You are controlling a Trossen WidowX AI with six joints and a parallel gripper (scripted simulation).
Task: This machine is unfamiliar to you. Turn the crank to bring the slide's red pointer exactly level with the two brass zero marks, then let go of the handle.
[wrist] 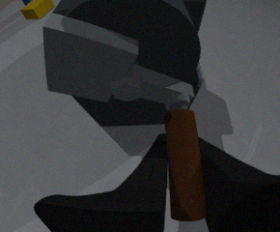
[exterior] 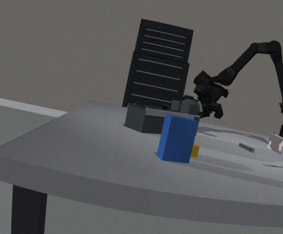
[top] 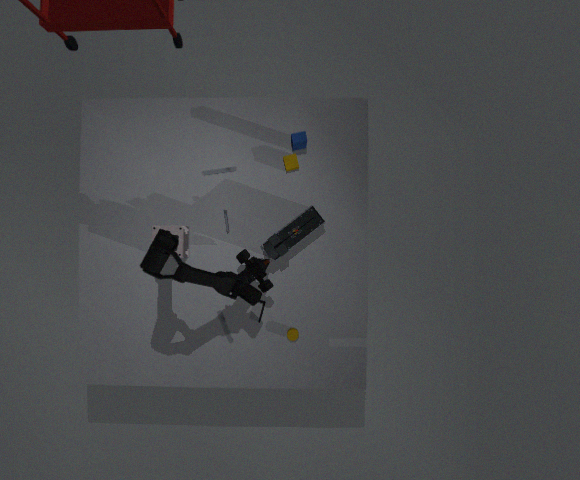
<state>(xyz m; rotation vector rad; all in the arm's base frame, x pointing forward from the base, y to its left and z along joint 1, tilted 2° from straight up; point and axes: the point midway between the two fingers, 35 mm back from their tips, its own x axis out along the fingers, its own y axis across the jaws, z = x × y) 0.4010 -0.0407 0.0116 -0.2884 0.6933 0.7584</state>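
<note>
My gripper tip is now 3 cm below the brown crank handle, 1 cm to the left of it and 1 cm past it. Round my gripper tip: red pointer: 14 cm to the left, 10 cm ahead, 3 cm above; black hex key: 21 cm to the right, 4 cm below; yellow block: 44 cm to the left, 4 cm below, 4 cm ahead.
</note>
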